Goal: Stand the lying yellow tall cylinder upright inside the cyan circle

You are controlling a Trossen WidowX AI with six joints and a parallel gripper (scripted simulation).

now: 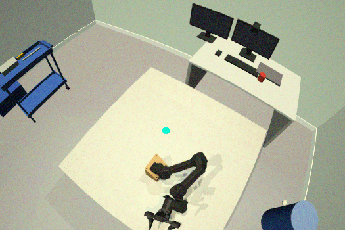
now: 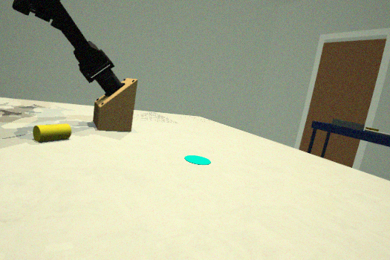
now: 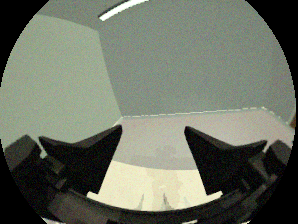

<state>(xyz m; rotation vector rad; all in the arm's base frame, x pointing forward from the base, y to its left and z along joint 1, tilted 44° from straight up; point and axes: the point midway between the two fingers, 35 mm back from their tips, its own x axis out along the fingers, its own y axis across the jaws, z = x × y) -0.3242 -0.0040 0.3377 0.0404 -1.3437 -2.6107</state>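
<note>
Right now my gripper tip is 55 cm short of the yellow cylinder, 32 cm above it and 8 cm to the right of it. Round my gripper tip: cyan circle (70 cm ahead, 36 cm to the left, 34 cm below).
</note>
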